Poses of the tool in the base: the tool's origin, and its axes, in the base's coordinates. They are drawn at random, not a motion.
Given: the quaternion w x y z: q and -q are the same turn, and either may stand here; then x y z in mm.
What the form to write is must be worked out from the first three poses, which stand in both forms.
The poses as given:
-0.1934 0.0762 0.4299 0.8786 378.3 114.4 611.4
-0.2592 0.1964 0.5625 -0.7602 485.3 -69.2 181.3
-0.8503 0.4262 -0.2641 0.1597 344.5 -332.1 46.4
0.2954 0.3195 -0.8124 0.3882 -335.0 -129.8 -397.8
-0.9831 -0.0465 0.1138 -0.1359 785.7 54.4 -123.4
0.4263 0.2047 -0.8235 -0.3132 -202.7 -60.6 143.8
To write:
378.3 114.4 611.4 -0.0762 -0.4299 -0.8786 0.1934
485.3 -69.2 181.3 -0.1964 -0.5625 0.7602 0.2592
344.5 -332.1 46.4 -0.4262 0.2641 -0.1597 0.8503
-335.0 -129.8 -397.8 0.3195 -0.8124 0.3882 0.2954
785.7 54.4 -123.4 0.0465 -0.1138 0.1359 0.9831
-202.7 -60.6 143.8 0.2047 -0.8235 -0.3132 0.4263

